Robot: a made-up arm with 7 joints.
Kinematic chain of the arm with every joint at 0, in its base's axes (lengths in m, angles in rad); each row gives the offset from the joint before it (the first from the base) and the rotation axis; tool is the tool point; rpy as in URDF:
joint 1: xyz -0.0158 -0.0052 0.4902 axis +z
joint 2: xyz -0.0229 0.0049 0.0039 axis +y
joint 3: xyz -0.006 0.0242 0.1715 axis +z
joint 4: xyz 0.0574 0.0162 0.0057 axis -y
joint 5: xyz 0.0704 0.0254 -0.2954 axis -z
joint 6: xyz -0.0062 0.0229 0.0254 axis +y
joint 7: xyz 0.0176 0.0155 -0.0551 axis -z
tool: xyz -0.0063 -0.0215 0.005 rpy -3.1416 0 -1.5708
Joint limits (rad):
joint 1: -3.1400..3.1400
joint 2: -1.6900..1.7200
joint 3: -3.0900..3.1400
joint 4: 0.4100..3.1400
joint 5: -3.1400..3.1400
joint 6: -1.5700..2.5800
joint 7: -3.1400..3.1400
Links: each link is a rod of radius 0.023 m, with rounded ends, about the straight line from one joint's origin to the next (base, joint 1, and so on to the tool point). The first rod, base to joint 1, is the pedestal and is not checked.
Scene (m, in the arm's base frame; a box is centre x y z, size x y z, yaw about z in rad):
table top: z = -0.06
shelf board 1: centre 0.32 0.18 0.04 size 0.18 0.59 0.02 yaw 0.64
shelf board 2: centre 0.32 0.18 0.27 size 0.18 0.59 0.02 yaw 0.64
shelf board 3: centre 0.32 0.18 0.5 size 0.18 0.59 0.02 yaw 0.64
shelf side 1: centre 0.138 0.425 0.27 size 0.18 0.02 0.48 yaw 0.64
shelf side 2: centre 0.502 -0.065 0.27 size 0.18 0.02 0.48 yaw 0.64
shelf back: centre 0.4 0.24 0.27 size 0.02 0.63 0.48 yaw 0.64
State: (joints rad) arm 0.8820 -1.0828 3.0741 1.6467 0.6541 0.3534 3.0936
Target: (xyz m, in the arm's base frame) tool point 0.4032 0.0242 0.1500
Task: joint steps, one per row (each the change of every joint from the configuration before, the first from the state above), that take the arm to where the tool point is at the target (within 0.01 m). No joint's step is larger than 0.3 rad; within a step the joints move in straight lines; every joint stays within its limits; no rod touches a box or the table.
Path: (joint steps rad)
1: 0.2239 -0.1518 0.0165 0.0274 -0.2610 0.1169 -0.0390
2: 0.2239 -0.1518 0.0164 0.0274 -0.2609 0.1169 -0.0390
3: 0.2238 -0.1518 0.0165 0.0274 -0.2610 0.1169 -0.0390
4: 0.2239 -0.1518 0.0165 0.0274 -0.2609 0.1169 -0.0391
5: 0.2601 0.0000 0.0000 0.0636 0.2340 -0.0904 0.0405
6: 0.2600 0.0000 0.0000 0.0636 0.2340 -0.0903 0.0405
7: 0.2601 0.0000 0.0000 0.0636 0.2340 -0.0904 0.0405
8: 0.2601 0.0000 0.0000 0.0636 0.2340 -0.0904 0.0405
9: 0.2600 0.0000 0.0000 0.0636 0.2340 -0.0903 0.0405

